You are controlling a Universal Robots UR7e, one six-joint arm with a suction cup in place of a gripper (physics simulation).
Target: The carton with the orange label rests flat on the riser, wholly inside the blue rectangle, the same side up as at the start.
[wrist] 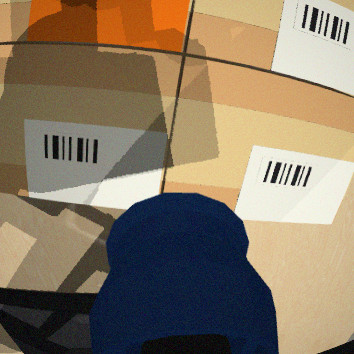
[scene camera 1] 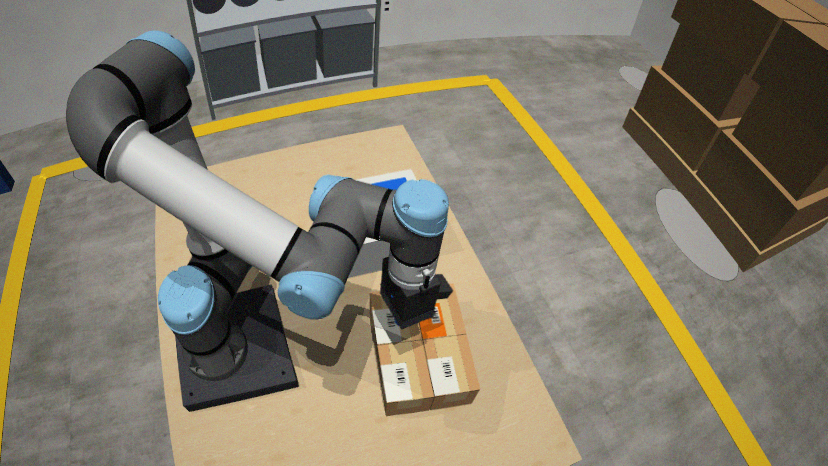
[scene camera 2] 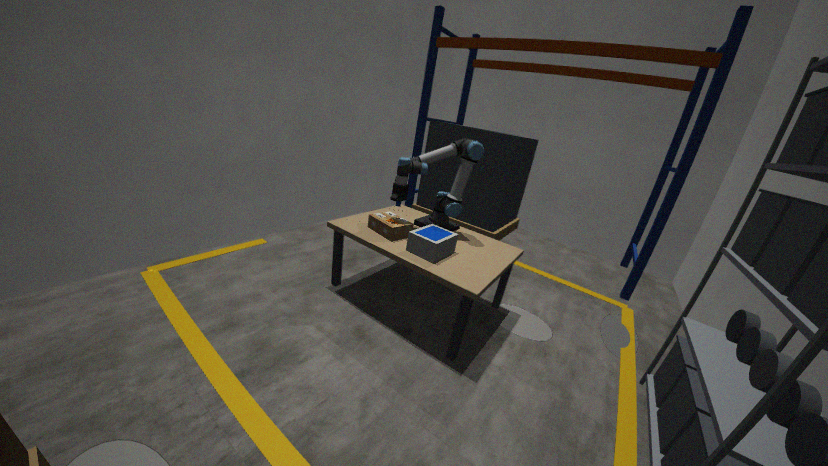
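Seen in the pictures: hand at its tool point: (wrist: 177,255) (scene camera 2: 398,205); arm's base at its link origin: (scene camera 1: 215,350) (scene camera 2: 438,220).
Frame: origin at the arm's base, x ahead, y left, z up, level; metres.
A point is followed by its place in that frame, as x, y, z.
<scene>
The carton with the orange label (scene camera 1: 433,327) @(0.445, -0.169, 0.057) (wrist: 159,17) @(0.432, -0.175, 0.057) lies flat at the back right of a block of cartons (scene camera 1: 427,371) (scene camera 2: 390,225) on the wooden table (scene camera 1: 323,428) @(0.154, -0.246, -0.034) (scene camera 2: 481,266) @(0.435, 0.479, -0.034). The other cartons (wrist: 291,182) @(0.327, -0.238, 0.057) carry white labels. My suction cup (scene camera 1: 405,315) @(0.372, -0.167, 0.149) (scene camera 2: 395,200) @(0.372, -0.167, 0.149) (wrist: 179,274) hangs close above the back cartons, over the seam between the white-labelled one and the orange-labelled one. It holds nothing. The grey riser (scene camera 2: 428,250) @(0.603, 0.195, 0.027) with the blue rectangle (scene camera 1: 389,183) @(0.536, 0.213, 0.086) (scene camera 2: 432,233) @(0.487, 0.155, 0.086) stands behind the block, mostly hidden by my arm in scene camera 1.
My arm's black base plate (scene camera 1: 231,364) @(0.028, -0.065, 0.034) sits left of the cartons. A grey shelf rack (scene camera 1: 198,69) stands behind the table, and a stack of brown boxes (scene camera 1: 741,116) at the right. A yellow floor line (scene camera 1: 607,231) rings the cell. A tall blue rack (scene camera 2: 427,87) stands behind the table.
</scene>
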